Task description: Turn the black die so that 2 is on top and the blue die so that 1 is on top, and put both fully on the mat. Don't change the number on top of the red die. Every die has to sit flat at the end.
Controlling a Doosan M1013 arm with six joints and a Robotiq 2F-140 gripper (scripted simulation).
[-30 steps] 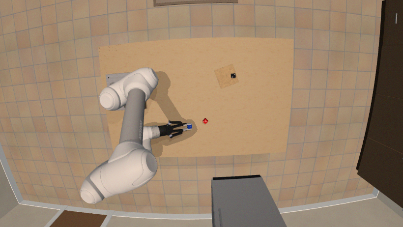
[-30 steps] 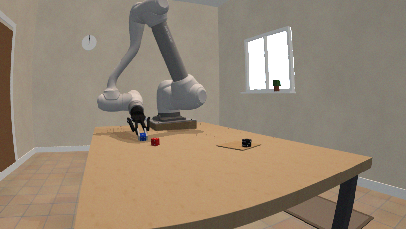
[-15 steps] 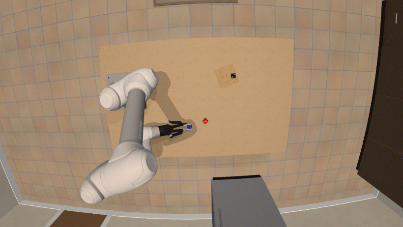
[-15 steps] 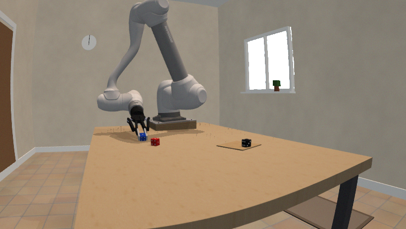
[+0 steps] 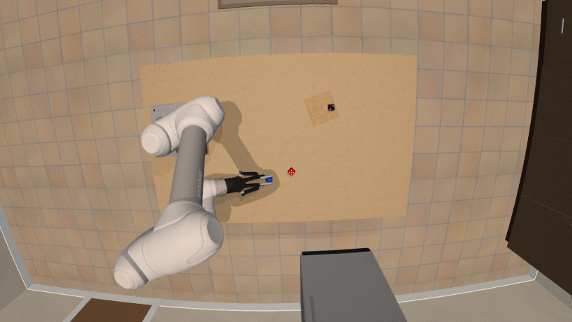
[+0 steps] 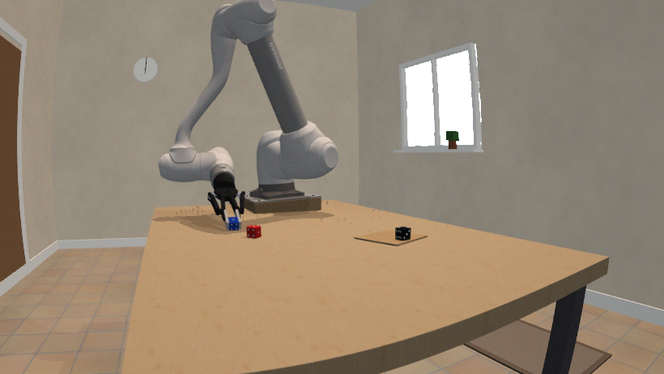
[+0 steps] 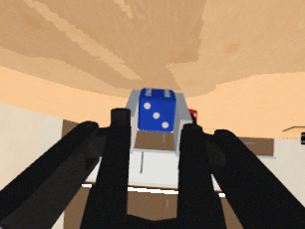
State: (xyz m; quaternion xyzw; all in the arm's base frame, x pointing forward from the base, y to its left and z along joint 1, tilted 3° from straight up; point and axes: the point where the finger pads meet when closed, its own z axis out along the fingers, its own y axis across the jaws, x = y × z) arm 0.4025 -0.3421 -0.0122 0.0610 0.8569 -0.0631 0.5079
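Now: the blue die 2 cm ahead of my hand and 1 cm below it. The rest, counted from my hand: red die (14 cm ahead, 1 cm to the left, 1 cm below); then black die (40 cm ahead, 31 cm to the left, 1 cm below); then cork mat (35 cm ahead, 31 cm to the left, 3 cm below).
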